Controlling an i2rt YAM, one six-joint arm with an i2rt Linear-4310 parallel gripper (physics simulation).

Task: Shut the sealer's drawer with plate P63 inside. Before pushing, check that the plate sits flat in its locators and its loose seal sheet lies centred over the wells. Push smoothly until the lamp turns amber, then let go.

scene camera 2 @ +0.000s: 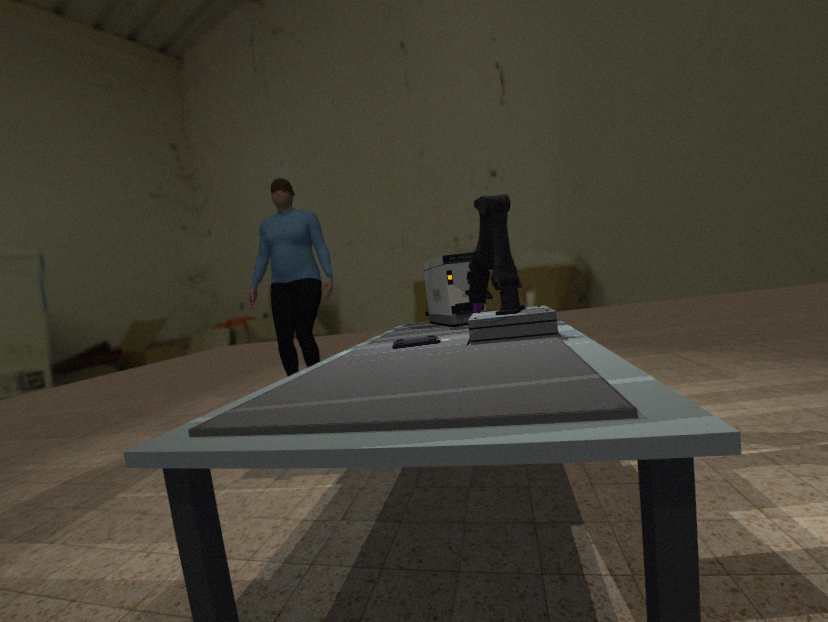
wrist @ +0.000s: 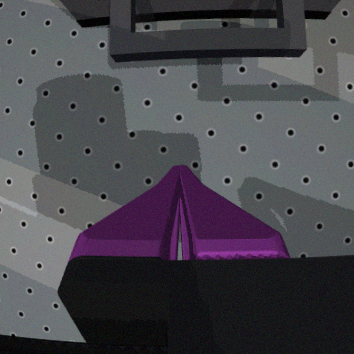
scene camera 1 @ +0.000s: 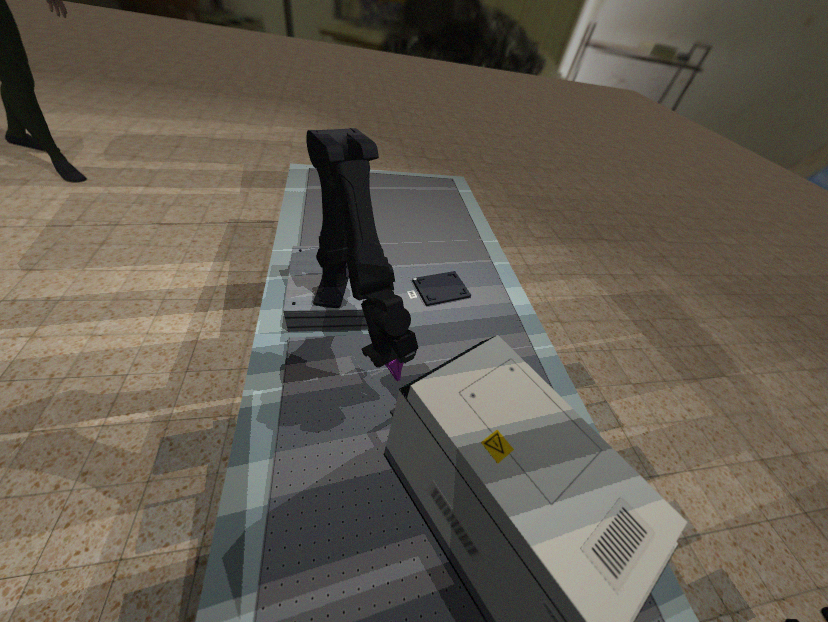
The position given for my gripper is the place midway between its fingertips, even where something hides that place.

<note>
My gripper [wrist: 179,175] is shut and holds nothing. Also in view: a lamp [scene camera 2: 451,278].
</note>
